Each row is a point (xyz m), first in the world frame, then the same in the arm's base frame.
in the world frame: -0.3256 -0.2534 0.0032
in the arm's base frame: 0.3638 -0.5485 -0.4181
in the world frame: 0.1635 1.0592 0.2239
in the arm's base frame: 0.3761 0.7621 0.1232
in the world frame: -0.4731 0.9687 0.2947
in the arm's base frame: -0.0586 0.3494 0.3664
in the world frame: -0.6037 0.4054 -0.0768
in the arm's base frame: -0.1372 -0.1208 -0.1286
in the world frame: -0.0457 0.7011 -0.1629
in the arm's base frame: 0.1526 0.4273 -0.2763
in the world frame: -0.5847 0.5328 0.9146
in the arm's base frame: 0.3178 -0.1900 0.7588
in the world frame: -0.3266 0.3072 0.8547
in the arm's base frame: 0.5752 -0.2374 0.5294
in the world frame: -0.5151 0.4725 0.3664
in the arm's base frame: 0.1257 -0.1025 0.2446
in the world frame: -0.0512 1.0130 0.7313
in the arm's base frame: 0.4727 0.5190 0.6103
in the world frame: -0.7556 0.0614 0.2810
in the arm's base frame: 0.0449 -0.5543 0.0912
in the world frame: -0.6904 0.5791 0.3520
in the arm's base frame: -0.0590 -0.0992 0.3350
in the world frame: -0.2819 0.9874 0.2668
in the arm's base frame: 0.0718 0.4675 0.2843
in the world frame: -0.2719 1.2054 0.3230
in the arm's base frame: 0.0272 0.6453 0.4154
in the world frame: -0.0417 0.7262 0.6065
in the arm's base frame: 0.5243 0.3061 0.3869
